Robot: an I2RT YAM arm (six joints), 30 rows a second.
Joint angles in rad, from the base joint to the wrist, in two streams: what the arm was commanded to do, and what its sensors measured. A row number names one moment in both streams.
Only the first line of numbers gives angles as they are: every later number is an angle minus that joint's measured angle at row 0.
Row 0, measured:
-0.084 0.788 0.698 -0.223 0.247 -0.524
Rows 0 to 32, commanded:
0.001 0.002 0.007 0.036 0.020 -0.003
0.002 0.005 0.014 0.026 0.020 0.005
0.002 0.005 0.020 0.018 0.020 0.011
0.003 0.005 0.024 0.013 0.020 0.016
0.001 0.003 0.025 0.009 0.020 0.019
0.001 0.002 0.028 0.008 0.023 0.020
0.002 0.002 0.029 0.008 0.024 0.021
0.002 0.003 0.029 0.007 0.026 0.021
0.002 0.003 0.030 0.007 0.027 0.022
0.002 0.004 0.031 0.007 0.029 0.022
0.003 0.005 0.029 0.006 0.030 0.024
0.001 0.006 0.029 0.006 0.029 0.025
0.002 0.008 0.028 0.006 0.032 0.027
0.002 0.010 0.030 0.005 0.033 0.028
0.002 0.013 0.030 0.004 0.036 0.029
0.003 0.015 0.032 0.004 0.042 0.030
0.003 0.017 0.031 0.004 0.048 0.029
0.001 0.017 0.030 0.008 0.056 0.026
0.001 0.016 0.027 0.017 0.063 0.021
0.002 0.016 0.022 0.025 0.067 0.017
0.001 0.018 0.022 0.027 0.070 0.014
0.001 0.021 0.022 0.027 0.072 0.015
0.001 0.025 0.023 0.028 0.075 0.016
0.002 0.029 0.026 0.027 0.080 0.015
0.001 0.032 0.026 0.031 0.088 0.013
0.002 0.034 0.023 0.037 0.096 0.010
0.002 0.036 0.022 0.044 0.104 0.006
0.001 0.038 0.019 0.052 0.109 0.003
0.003 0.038 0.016 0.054 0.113 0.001
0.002 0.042 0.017 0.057 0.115 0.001
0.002 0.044 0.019 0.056 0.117 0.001
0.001 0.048 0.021 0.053 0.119 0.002
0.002 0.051 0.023 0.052 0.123 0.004
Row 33, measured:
0.000 0.046 0.019 0.016 0.098 0.007
